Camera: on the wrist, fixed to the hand. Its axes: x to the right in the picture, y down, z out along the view.
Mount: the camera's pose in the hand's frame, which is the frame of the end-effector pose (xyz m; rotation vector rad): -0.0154 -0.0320 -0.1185 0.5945 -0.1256 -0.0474
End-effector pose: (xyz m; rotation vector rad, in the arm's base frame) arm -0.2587 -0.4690 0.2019 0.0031 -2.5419 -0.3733
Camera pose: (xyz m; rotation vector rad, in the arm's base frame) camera -0.1847 -0.5298 0.2802 0.2709 -2.6836 0.3847
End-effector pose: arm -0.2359 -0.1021 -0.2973 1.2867 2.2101 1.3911
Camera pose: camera -0.3145 -0.1921 -0.2652 1.4234 2.6414 0.6202
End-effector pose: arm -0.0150 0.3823 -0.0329 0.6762 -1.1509 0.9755
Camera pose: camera 0.0634 0.4648 -0.0813 1.2476 -0.9435 1.2606
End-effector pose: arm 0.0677 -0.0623 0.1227 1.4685 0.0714 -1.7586
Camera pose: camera 0.1418 0.0288 0.0840 1.7637 -0.5272 -2.0068
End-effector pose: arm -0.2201 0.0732 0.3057 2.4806 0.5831 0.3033
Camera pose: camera -0.2841 0.1463 0.3823 3.0151 0.7625 -0.0609
